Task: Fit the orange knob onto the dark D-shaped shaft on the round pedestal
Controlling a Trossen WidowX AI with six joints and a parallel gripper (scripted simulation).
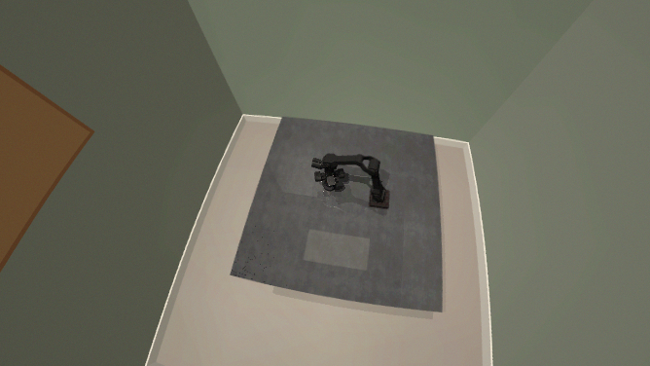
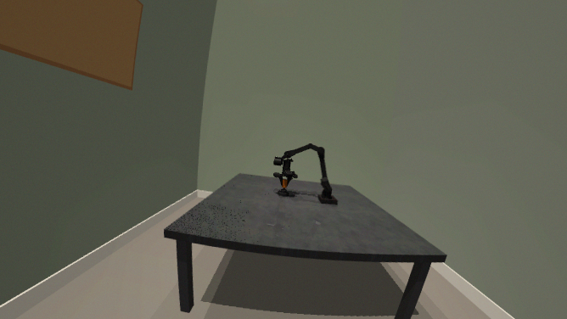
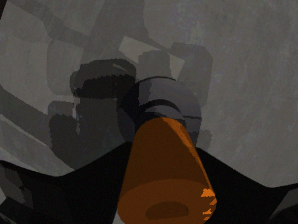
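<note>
Now: the orange knob 20 mm above my gripper tip. Round my gripper tip: dark pedestal 40 mm below.
</note>
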